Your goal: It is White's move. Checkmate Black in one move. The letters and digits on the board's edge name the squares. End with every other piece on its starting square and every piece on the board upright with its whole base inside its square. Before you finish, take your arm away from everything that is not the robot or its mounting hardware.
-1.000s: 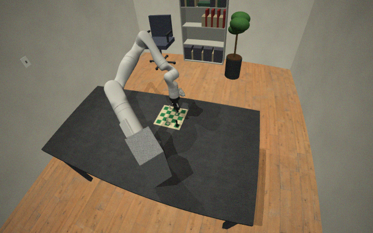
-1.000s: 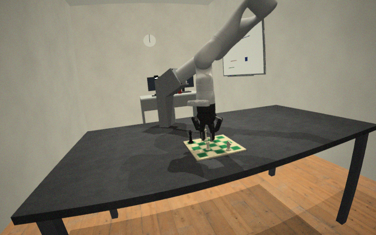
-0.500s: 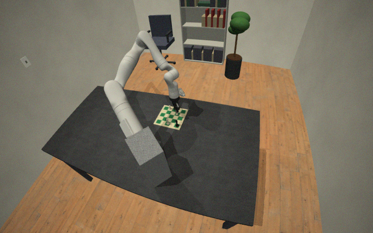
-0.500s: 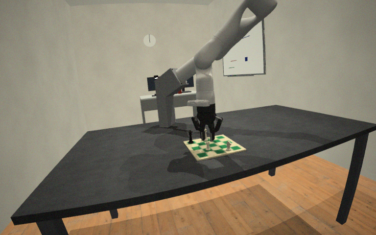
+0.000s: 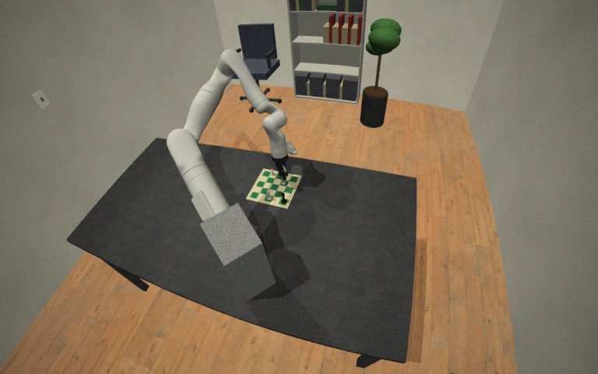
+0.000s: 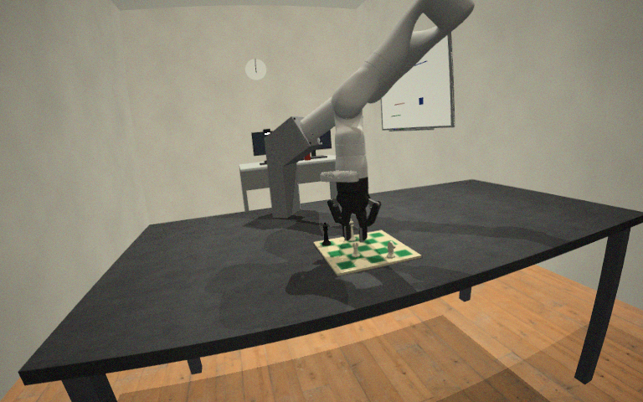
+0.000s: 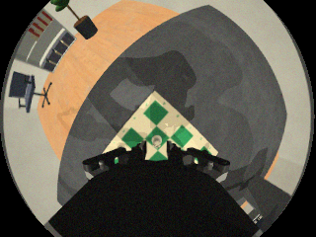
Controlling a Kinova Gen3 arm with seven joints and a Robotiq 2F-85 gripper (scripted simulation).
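Right now the chessboard is 60 mm below my hand, 40 mm behind it and 20 mm to the left of it. From my hand the other things lie so: black piece: 100 mm behind, 70 mm to the right, 30 mm below.
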